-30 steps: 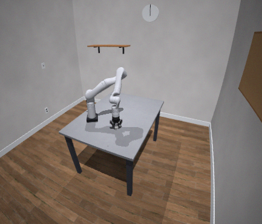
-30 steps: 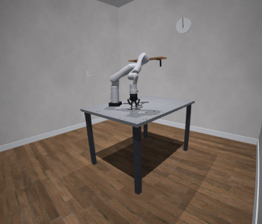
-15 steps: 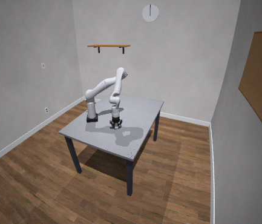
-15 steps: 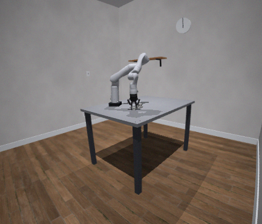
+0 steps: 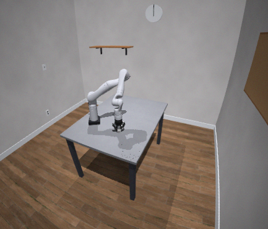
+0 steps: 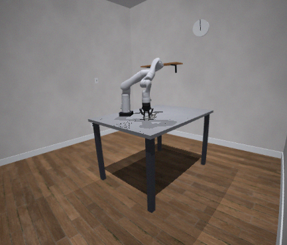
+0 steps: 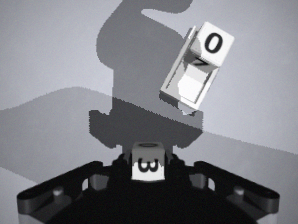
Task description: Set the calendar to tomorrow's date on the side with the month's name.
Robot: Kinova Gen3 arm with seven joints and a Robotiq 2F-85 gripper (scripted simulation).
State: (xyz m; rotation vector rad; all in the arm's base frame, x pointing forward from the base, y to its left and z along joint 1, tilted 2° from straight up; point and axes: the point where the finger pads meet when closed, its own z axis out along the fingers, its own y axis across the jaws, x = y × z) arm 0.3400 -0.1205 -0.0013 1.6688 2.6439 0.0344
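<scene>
Now: hand 1 cm above the white digit cube. From my hand the other things lie so: calendar tray 11 cm to the left, 2 cm below.
</scene>
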